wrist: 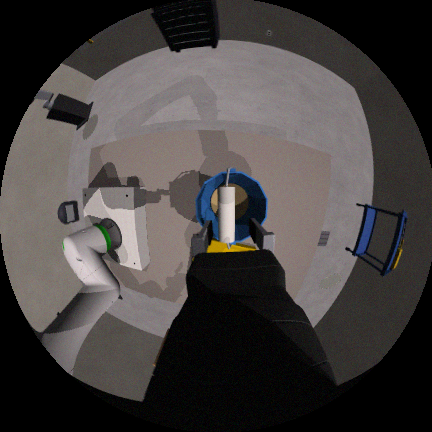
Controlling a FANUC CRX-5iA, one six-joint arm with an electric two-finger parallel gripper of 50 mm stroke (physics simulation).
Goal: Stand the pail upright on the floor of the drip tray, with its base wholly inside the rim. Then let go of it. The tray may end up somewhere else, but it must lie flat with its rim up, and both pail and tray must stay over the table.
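Places are measured from the arm's base along level axes (x down, y right, z back), in millimetres.
Pixels of known places: gripper, between the fingertips: (pixel 230 226); arm's base, origin of its link: (pixel 110 233).
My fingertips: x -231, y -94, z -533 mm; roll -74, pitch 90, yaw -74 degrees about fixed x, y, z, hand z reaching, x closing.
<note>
For each thing: its top centre in the pictures, then the offset to it from my fingertips. "spot": a spot on its surface instead. Level surfaces: height alone.
- blue pail, a spot on its surface: (pixel 259 204) spot: dx +189, dy -2, dz -92 mm
- handle's white grip, centre of its top: (pixel 226 215) dx +55, dy -3, dz +5 mm
- yellow drip tray, a spot on its surface: (pixel 216 246) spot: dx +319, dy +186, dz +53 mm
- brown table top, height of its surface: dx +323 mm
The blue pail (pixel 259 204) stands upright on the table, seen from above, with a tan round patch visible inside it. Its handle's white grip (pixel 227 212) runs across the pail's opening and beyond the near rim, between the two fingers as seen from above. My gripper (pixel 230 226) is open, with one finger on each side of the grip and a gap on both sides. The yellow drip tray (pixel 216 246) shows in part just below the pail in the view; the gripper body hides most of it. Whether pail and tray touch is hidden.
The brown table top (pixel 300 190) lies around the pail. The white base block (pixel 132 235) with the arm (pixel 82 255) is at the left. Beyond the table are a blue-framed cart (pixel 368 231) at the right and a black rack (pixel 215 25) at the top.
</note>
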